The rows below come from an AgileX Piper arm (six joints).
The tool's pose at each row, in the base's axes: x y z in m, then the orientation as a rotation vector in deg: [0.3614, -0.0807, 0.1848, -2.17, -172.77, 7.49]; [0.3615, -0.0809, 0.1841, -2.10, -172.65, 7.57]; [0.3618, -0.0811, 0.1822, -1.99, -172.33, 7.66]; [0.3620, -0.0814, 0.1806, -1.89, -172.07, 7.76]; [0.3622, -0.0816, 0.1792, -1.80, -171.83, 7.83]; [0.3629, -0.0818, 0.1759, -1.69, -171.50, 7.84]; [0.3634, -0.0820, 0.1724, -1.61, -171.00, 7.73]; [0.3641, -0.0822, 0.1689, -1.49, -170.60, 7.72]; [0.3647, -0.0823, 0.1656, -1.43, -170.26, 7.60]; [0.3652, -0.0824, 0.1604, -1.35, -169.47, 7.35]
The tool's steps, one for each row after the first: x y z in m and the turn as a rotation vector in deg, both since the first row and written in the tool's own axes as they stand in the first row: [-0.0002, -0.0001, 0.0007, 0.06, 0.11, -0.05]; [-0.0007, -0.0002, 0.0026, 0.14, 0.43, -0.13]; [-0.0011, -0.0003, 0.0041, 0.22, 0.68, -0.20]; [-0.0015, -0.0004, 0.0055, 0.28, 0.91, -0.26]; [-0.0026, -0.0003, 0.0087, 0.30, 1.24, -0.35]; [-0.0035, -0.0002, 0.0121, 0.26, 1.74, -0.42]; [-0.0047, 0.0000, 0.0155, 0.27, 2.14, -0.52]; [-0.0057, 0.0002, 0.0187, 0.21, 2.49, -0.57]; [-0.0068, 0.0005, 0.0238, 0.08, 3.28, -0.67]
